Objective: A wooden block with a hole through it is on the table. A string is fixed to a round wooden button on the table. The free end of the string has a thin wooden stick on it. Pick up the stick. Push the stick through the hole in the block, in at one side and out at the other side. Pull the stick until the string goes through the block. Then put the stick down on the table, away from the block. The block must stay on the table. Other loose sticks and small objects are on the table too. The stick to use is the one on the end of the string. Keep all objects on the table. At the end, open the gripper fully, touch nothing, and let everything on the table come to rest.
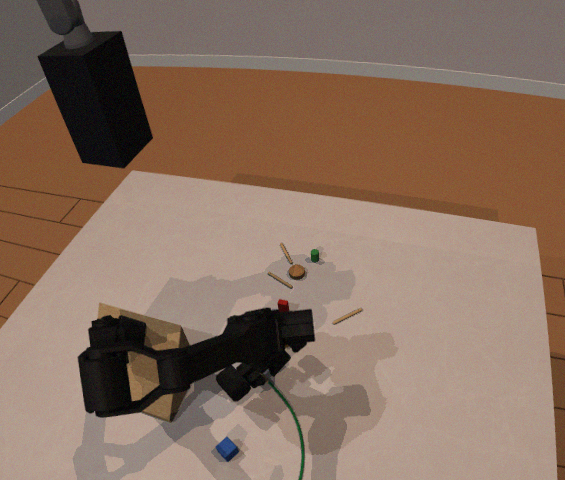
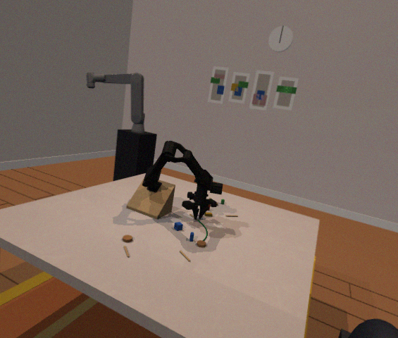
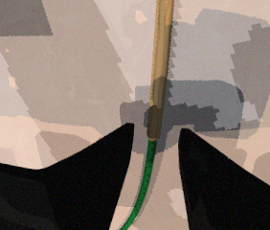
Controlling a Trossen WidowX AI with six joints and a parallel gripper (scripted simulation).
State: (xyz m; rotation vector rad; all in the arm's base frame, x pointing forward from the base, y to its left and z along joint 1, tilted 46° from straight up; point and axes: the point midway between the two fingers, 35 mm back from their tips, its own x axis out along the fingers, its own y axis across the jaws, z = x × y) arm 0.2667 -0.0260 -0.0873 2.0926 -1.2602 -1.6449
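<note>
The yellow block is 110 mm to the left of my gripper tip and 20 mm ahead of it. From my gripper tip the other things lie so: thin wooden stick (20 mm behind, 10 mm to the left); then red block (180 mm to the left, 20 mm behind, 10 mm above); then blue cube (170 mm to the right, 20 mm behind, 10 mm above).
</note>
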